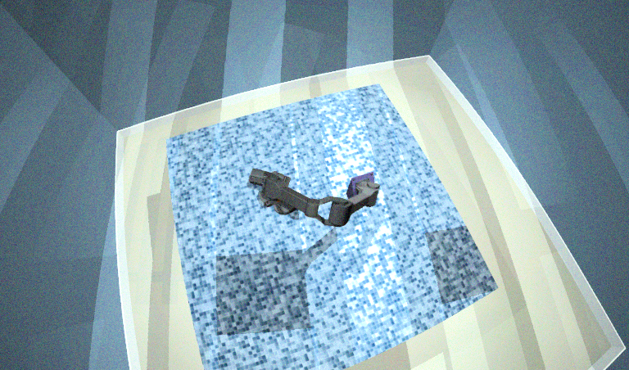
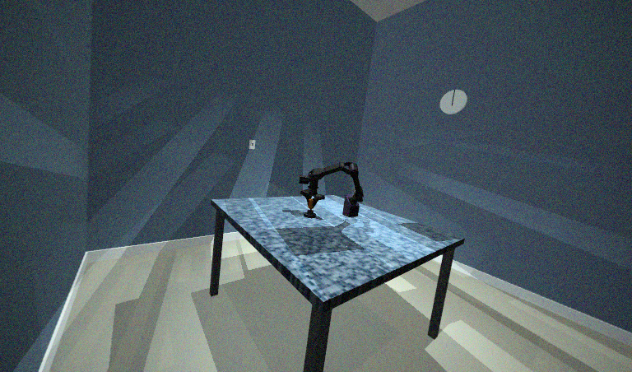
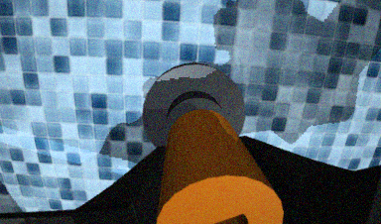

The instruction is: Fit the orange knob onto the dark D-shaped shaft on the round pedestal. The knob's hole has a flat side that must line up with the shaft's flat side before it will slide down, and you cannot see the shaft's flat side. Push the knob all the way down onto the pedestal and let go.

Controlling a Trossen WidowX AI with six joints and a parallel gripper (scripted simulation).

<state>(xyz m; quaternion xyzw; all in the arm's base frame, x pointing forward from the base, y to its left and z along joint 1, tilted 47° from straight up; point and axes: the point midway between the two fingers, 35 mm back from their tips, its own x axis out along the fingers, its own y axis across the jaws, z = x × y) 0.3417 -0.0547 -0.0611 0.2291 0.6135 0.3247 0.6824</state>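
My gripper tip is now 20 mm below the orange knob. Also, from my gripper tip: pedestal (40 mm below).
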